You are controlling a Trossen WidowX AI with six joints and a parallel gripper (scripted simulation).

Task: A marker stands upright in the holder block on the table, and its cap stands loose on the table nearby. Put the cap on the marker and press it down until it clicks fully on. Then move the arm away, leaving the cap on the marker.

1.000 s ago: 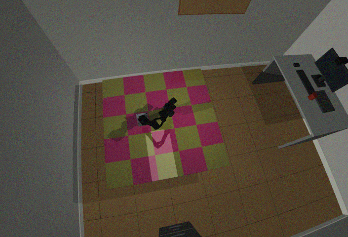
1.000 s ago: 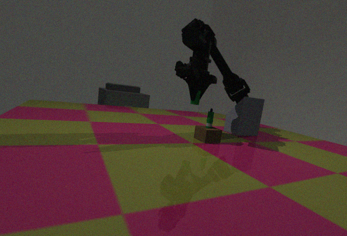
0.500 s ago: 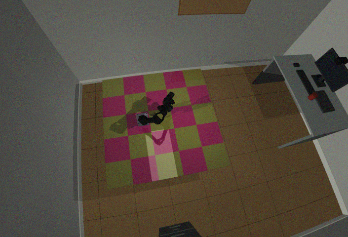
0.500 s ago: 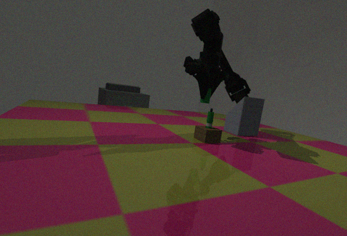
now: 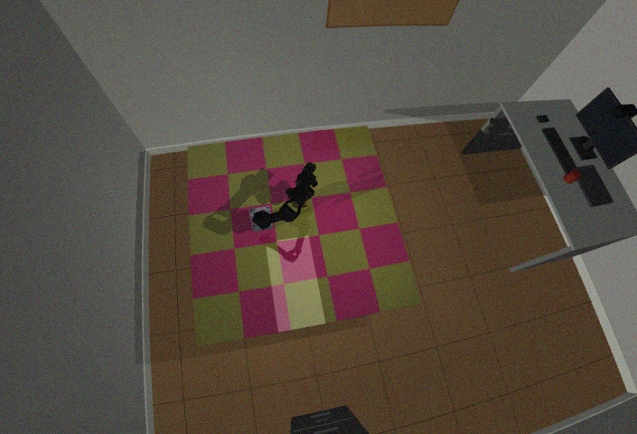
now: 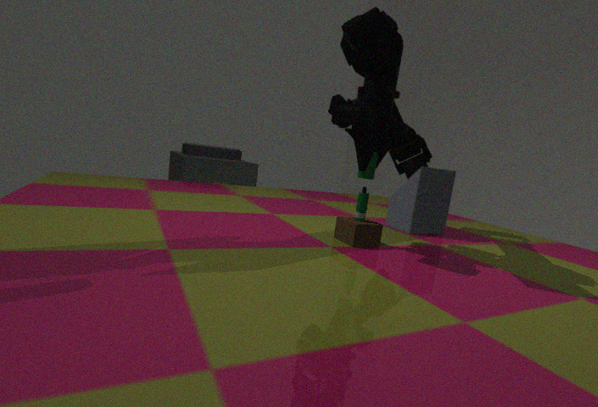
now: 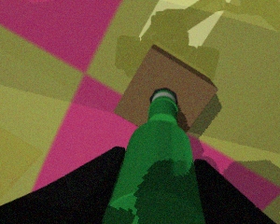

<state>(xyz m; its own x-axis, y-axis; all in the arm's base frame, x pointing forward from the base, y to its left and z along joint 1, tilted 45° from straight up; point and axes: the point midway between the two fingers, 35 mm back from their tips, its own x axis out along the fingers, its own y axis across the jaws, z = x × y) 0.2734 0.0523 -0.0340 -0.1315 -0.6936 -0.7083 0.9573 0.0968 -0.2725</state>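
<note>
My gripper tip is now 11 cm above the brown holder block. The rest, counted from my gripper tip: green cap (1 cm above).
</note>
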